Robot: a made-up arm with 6 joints. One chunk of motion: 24 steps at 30 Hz.
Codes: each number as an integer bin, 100 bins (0 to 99) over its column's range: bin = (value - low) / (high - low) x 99, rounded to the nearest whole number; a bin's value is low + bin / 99 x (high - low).
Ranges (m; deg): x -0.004..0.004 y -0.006..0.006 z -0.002..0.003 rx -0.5..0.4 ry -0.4..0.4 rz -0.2..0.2
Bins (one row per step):
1: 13 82 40 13 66 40
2: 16 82 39 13 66 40
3: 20 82 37 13 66 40
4: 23 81 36 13 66 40
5: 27 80 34 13 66 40
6: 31 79 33 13 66 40
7: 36 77 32 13 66 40
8: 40 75 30 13 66 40
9: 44 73 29 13 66 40
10: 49 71 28 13 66 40
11: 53 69 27 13 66 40
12: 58 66 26 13 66 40
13: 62 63 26 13 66 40
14: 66 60 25 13 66 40
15: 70 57 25 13 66 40
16: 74 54 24 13 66 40
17: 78 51 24 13 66 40
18: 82 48 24 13 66 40
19: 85 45 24 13 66 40
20: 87 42 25 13 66 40
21: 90 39 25 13 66 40
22: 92 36 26 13 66 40
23: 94 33 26 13 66 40
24: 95 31 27 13 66 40
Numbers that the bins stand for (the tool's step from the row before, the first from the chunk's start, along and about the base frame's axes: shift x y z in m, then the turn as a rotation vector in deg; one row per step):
1: -0.00295 0.00394 0.00002 -0.382 0.133 -0.038
2: -0.00271 0.00394 -0.00003 -0.382 0.133 -0.038
3: -0.00238 0.00394 -0.00013 -0.382 0.133 -0.038
4: -0.00214 0.00382 -0.00018 -0.382 0.133 -0.038
5: -0.00182 0.00370 -0.00028 -0.382 0.133 -0.038
6: -0.00149 0.00358 -0.00033 -0.382 0.133 -0.038
7: -0.00109 0.00333 -0.00038 -0.382 0.133 -0.038
8: -0.00077 0.00309 -0.00048 -0.382 0.133 -0.038
9: -0.00044 0.00285 -0.00054 -0.382 0.133 -0.038
10: -0.00004 0.00261 -0.00059 -0.382 0.133 -0.038
11: 0.00028 0.00236 -0.00064 -0.382 0.133 -0.038
12: 0.00069 0.00200 -0.00069 -0.382 0.133 -0.038
13: 0.00101 0.00164 -0.00069 -0.382 0.133 -0.038
14: 0.00133 0.00127 -0.00074 -0.382 0.133 -0.038
15: 0.00166 0.00091 -0.00074 -0.382 0.133 -0.038
16: 0.00198 0.00055 -0.00079 -0.382 0.133 -0.038
17: 0.00230 0.00018 -0.00079 -0.382 0.133 -0.038
18: 0.00263 -0.00018 -0.00079 -0.382 0.133 -0.038
19: 0.00287 -0.00055 -0.00079 -0.382 0.133 -0.038
20: 0.00303 -0.00091 -0.00074 -0.382 0.133 -0.038
21: 0.00327 -0.00127 -0.00074 -0.382 0.133 -0.038
22: 0.00343 -0.00164 -0.00069 -0.382 0.133 -0.038
23: 0.00360 -0.00200 -0.00069 -0.382 0.133 -0.038
24: 0.00368 -0.00224 -0.00064 -0.382 0.133 -0.038

